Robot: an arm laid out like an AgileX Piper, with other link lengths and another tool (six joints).
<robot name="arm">
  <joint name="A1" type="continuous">
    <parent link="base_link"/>
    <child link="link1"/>
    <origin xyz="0 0 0.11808"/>
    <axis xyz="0 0 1"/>
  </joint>
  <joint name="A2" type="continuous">
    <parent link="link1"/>
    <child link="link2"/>
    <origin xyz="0 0 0" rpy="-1.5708 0 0"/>
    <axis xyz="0 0 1"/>
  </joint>
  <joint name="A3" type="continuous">
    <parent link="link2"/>
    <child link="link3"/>
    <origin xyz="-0.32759 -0.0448 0"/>
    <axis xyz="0 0 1"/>
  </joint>
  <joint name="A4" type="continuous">
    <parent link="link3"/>
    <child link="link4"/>
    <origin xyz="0.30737 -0.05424 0" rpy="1.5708 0 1.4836"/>
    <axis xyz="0 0 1"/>
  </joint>
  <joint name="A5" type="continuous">
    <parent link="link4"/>
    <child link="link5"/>
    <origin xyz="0 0 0" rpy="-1.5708 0 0"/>
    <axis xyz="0 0 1"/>
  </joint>
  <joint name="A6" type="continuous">
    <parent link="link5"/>
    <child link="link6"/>
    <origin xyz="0 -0.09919 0" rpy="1.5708 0 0"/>
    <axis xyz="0 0 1"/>
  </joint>
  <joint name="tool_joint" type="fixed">
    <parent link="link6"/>
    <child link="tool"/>
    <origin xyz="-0.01 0.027 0.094" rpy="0 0.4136 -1.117"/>
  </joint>
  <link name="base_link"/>
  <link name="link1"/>
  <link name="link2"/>
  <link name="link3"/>
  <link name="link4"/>
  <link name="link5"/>
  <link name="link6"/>
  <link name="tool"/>
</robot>
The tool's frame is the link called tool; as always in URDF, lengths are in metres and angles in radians. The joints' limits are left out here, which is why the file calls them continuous.
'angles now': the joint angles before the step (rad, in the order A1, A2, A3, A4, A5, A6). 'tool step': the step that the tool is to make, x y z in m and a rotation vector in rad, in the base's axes. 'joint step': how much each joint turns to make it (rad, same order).
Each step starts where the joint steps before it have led.
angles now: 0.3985, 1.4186, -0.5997, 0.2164, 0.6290, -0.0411
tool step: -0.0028, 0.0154, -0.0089, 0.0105, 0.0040, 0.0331
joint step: 0.0460, 0.0384, 0.0001, 0.0273, -0.0385, -0.0126
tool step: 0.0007, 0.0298, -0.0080, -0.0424, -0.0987, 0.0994
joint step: 0.1375, 0.0433, -0.0106, -0.1513, -0.1113, 0.1367
